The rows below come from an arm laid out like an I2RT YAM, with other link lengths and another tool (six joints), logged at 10 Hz.
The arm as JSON. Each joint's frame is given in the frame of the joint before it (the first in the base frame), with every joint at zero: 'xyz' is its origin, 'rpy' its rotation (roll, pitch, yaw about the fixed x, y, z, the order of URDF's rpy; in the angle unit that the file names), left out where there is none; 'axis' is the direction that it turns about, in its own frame. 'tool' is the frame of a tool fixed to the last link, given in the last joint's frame.
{
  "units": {
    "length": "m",
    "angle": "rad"
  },
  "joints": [
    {
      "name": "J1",
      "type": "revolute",
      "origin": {
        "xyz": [
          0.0,
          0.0,
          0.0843
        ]
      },
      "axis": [
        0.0,
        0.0,
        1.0
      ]
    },
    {
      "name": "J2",
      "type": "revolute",
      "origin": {
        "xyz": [
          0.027,
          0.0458,
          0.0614
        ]
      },
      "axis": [
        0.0,
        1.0,
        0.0
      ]
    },
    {
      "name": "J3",
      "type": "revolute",
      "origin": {
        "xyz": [
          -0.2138,
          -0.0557,
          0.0
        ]
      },
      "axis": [
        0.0,
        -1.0,
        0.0
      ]
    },
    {
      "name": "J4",
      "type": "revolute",
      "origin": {
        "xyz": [
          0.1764,
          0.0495,
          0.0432
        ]
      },
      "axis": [
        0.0,
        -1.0,
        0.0
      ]
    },
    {
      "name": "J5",
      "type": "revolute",
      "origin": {
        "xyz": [
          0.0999,
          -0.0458,
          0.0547
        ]
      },
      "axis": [
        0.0,
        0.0,
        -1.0
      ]
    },
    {
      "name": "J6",
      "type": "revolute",
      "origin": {
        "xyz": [
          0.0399,
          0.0,
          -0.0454
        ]
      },
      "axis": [
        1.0,
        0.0,
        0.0
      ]
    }
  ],
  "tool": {
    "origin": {
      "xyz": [
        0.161,
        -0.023,
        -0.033
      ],
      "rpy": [
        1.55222,
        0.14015,
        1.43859
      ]
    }
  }
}
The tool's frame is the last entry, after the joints.
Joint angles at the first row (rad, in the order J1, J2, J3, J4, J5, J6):
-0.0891, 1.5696, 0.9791, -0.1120, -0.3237, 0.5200
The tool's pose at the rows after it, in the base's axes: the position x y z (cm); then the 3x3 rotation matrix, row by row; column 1 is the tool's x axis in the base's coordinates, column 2 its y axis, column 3 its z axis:
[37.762 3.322 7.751], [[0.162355 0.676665 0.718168], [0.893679 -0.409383 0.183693], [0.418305 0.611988 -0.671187]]
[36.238 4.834 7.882], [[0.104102 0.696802 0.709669], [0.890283 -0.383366 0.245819], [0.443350 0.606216 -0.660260]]
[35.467 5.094 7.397], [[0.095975 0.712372 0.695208], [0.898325 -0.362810 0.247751], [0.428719 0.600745 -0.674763]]
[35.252 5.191 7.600], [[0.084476 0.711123 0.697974], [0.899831 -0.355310 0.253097], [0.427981 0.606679 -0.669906]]
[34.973 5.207 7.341], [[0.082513 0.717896 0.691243], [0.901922 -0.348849 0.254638], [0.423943 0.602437 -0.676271]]
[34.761 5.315 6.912], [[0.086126 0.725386 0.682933], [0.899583 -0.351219 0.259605], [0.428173 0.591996 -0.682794]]
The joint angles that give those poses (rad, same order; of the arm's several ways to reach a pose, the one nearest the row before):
-0.0767, 1.4789, 0.8486, -0.0814, -0.3619, 0.5322
-0.0661, 1.4190, 0.7901, -0.0828, -0.4186, 0.5186
-0.0552, 1.4036, 0.7763, -0.1058, -0.4127, 0.5016
-0.0552, 1.3868, 0.7685, -0.1104, -0.4188, 0.4940
-0.0552, 1.3852, 0.7639, -0.1181, -0.4203, 0.4863
-0.0552, 1.3928, 0.7548, -0.1120, -0.4249, 0.4893

